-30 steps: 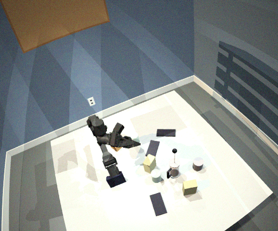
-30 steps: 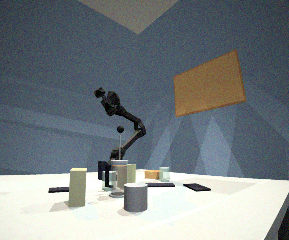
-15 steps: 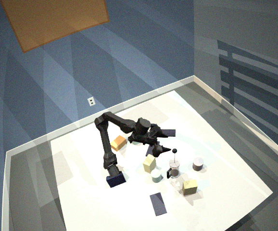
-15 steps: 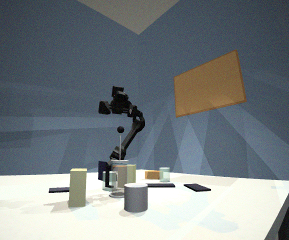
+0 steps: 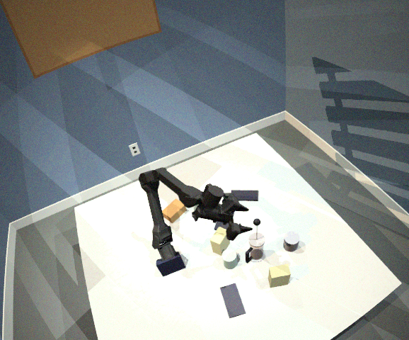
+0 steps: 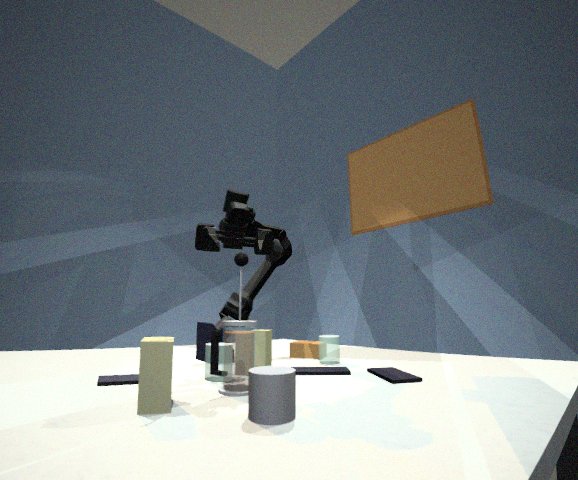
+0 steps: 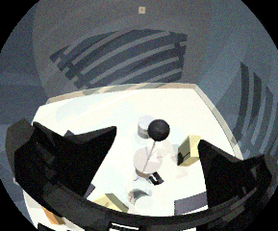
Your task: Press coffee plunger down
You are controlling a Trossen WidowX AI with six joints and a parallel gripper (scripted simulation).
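The glass coffee press is 160 mm below my gripper tip, 10 mm to the right of it and 10 mm ahead of it. Round my gripper tip: orange block: 390 mm to the left, 270 mm behind, 260 mm below.
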